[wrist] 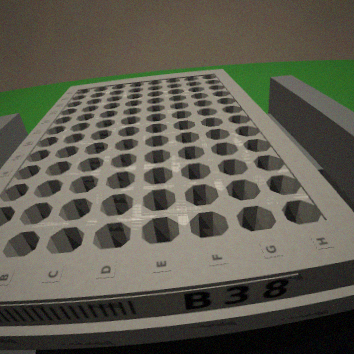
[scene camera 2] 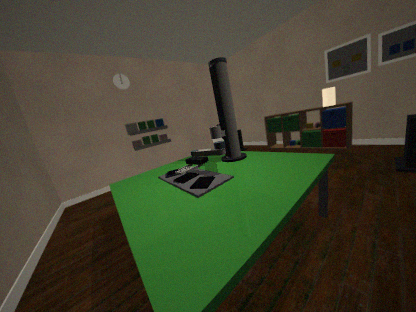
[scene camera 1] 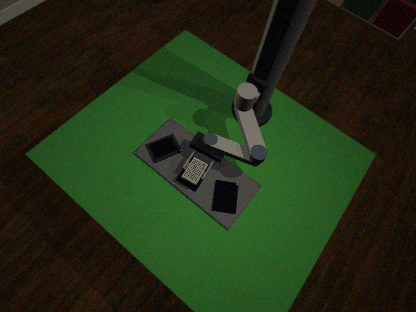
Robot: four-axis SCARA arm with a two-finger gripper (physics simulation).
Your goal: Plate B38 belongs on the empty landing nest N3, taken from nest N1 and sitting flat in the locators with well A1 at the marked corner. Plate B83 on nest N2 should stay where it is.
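Note:
Plate B38 (scene camera 1: 195,170) (scene camera 2: 186,169) (wrist: 160,157) is a pale plate with many wells. It looks level and is held a little above the middle nest (scene camera 1: 189,185) (scene camera 2: 186,178), whose dark part shows below it. My gripper (scene camera 1: 194,171) (wrist: 145,115) is shut on the plate's two long sides. In the wrist view the B38 label faces the camera and letters B to H show; the A corner is cut off at the left. A dark nest area (scene camera 1: 164,148) lies at the left and another (scene camera 1: 225,196) (scene camera 2: 203,182) at the right. Nest labels and plate B83 cannot be made out.
The nests are on a grey base board (scene camera 1: 246,186) (scene camera 2: 199,193) on a green table top (scene camera 1: 150,225) (scene camera 2: 200,225). The arm's column (scene camera 1: 280,50) (scene camera 2: 226,110) stands behind the board, and the folded arm links (scene camera 1: 251,129) reach from it to the gripper.

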